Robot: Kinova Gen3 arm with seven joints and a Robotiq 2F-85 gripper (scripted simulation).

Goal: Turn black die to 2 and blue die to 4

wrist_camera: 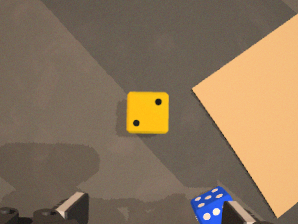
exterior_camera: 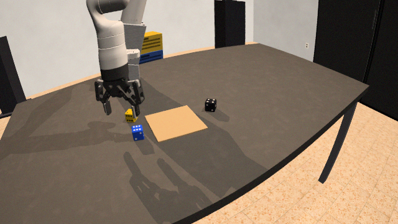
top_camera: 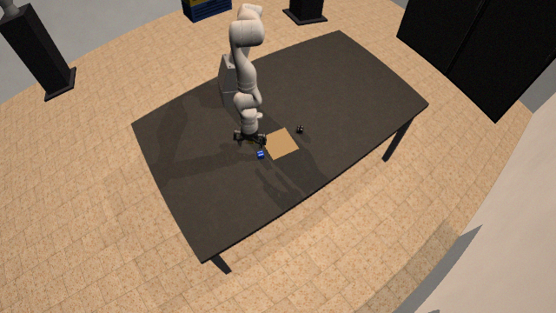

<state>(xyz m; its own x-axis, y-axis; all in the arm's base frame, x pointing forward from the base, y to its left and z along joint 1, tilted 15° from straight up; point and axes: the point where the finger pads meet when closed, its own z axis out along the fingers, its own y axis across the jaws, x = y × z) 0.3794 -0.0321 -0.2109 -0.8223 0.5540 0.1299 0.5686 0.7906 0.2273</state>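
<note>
Right now the blue die is 4 cm ahead of my hand, 3 cm to the left of it and 5 cm below it. The rest, counted from my hand: yellow die: 6 cm behind, 3 cm to the left, 5 cm below; tan mat: 1 cm ahead, 14 cm to the left, 6 cm below; black die: 2 cm behind, 27 cm to the left, 5 cm below.
</note>
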